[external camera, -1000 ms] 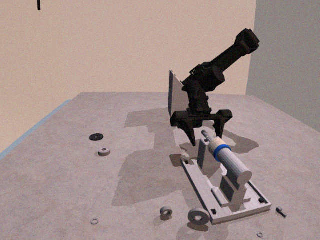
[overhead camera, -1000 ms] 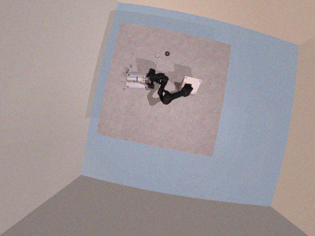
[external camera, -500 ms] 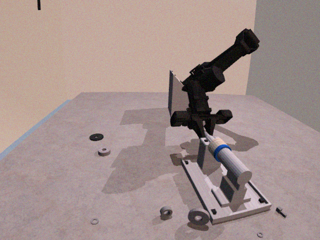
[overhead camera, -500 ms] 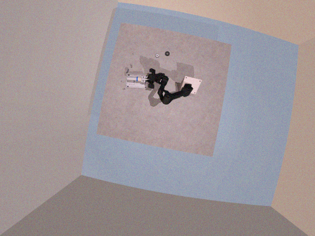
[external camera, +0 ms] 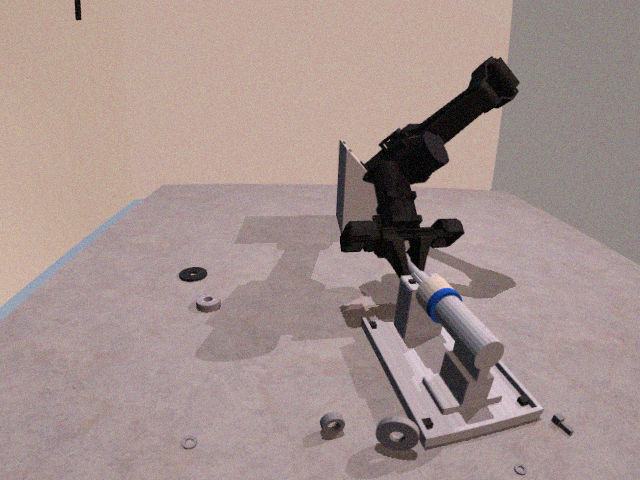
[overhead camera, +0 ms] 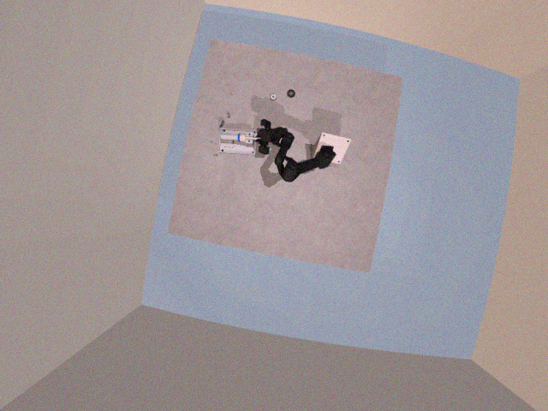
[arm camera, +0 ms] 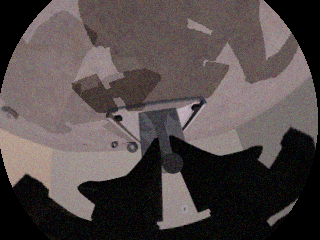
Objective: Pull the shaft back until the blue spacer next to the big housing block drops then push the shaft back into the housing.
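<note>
Now: the thin shaft 50 mm ahead of my gripper tip and 20 mm above it. Round my gripper tip: grey ring 300 mm to the right, 70 mm behind, 50 mm below; then bolt 240 mm ahead, 100 mm to the left, 50 mm below; then cream spacer 70 mm ahead, 20 mm above.
</note>
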